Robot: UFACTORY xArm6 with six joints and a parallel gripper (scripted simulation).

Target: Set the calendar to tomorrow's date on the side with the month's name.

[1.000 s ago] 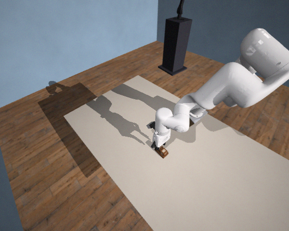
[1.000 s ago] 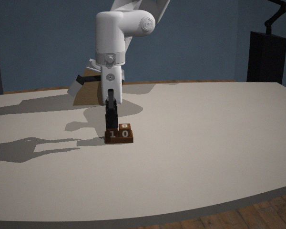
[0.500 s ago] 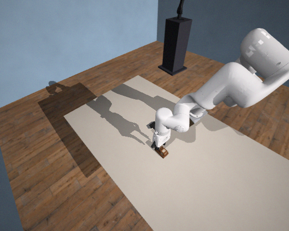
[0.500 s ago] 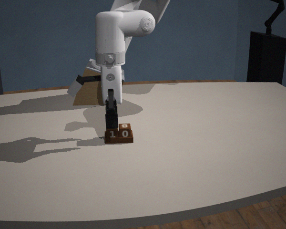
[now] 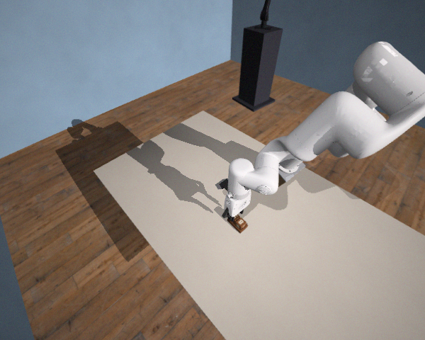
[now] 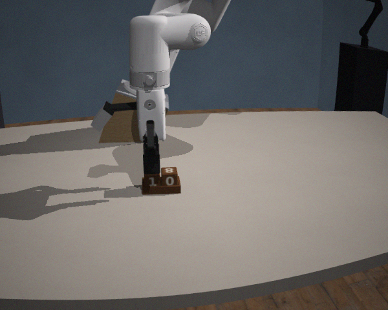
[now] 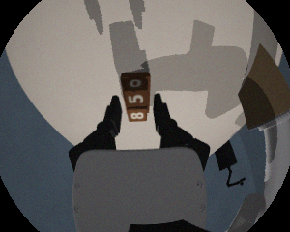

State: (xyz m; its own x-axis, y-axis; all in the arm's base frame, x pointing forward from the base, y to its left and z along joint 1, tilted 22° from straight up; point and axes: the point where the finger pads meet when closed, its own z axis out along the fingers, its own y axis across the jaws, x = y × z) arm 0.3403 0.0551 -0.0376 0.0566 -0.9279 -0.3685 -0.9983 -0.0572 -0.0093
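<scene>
Now: hand 4 cm above the brown digit cube. The rest, counted from my hand: brown cube (3 cm to the left, 4 cm below); then brown calendar tray (2 cm to the left, 6 cm below).
</scene>
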